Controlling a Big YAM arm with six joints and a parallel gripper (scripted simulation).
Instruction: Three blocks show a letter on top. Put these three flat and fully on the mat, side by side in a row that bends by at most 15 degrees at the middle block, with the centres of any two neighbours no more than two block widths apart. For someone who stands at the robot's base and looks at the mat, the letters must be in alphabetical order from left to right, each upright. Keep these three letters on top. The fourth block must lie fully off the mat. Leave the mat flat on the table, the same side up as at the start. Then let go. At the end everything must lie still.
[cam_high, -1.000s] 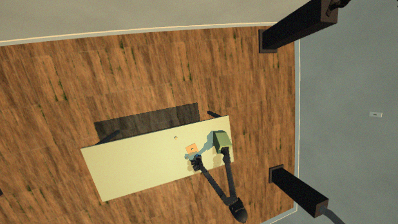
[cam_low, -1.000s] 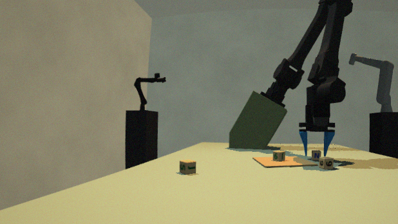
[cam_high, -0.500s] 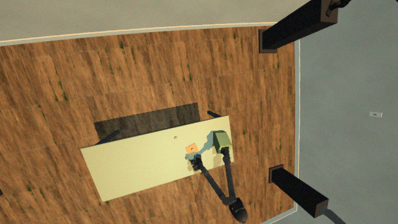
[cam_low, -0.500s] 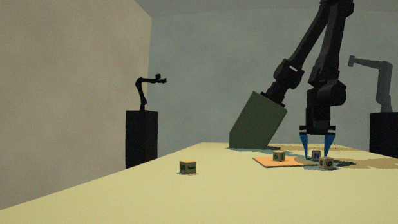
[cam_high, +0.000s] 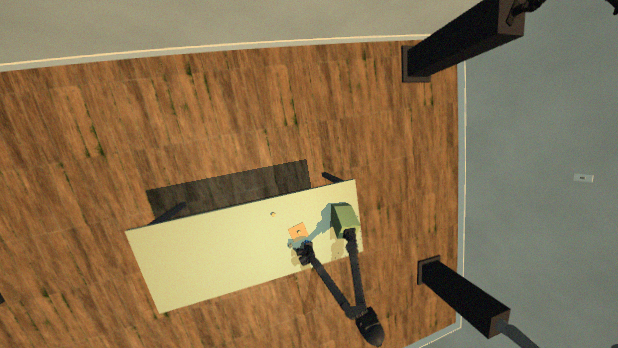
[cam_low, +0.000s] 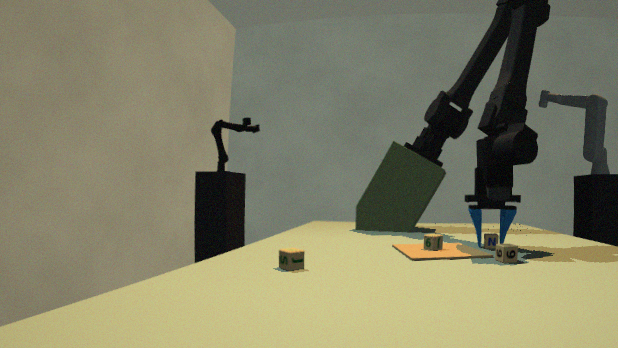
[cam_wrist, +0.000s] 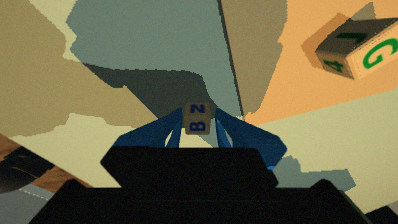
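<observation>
Right now my hand is right at the block. The rest, counted from my hand: orange mat (110 mm to the right, 60 mm ahead, 10 mm below).
</observation>
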